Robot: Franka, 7 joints.
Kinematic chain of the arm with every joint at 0, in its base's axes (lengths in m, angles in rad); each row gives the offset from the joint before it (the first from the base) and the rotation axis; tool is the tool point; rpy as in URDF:
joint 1: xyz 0 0 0.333 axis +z
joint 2: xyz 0 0 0 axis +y
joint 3: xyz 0 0 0.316 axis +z
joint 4: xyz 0.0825 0 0 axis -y
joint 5: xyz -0.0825 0 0.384 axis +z
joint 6: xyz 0 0 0 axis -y
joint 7: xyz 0.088 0 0 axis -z
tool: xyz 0 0 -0.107 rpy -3.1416 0 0
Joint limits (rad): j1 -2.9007..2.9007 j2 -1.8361..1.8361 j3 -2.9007..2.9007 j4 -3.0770..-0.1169 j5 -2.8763..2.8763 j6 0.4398..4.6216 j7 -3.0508..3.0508
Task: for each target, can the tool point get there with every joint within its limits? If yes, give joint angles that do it. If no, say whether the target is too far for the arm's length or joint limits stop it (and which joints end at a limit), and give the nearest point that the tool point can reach.
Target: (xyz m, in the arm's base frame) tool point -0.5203 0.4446 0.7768
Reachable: yes | joints 0.0375 -0.7341 1.7986 -0.9578 2.1073 2.7113 -1.4124
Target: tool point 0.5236 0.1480 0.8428
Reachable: yes | joints -2.4627 -0.2576 2.3593 -1.2252 -0.7968 3.8828 -1.1783
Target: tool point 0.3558 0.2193 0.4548
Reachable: yes | joints -1.2277 0.5393 2.1705 -2.6068 1.0157 3.9829 1.6066
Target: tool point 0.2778 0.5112 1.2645
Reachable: no: too far | nearest point 0.2170 0.3993 1.0606 | short by 0.240 m
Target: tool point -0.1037 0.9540 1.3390
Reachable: no: too far | nearest point -0.0640 0.5887 0.9538 | short by 0.532 m
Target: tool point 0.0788 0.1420 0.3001
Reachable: yes | joints -1.3617 0.2421 2.1978 -2.8215 0.1991 0.8523 -1.9570
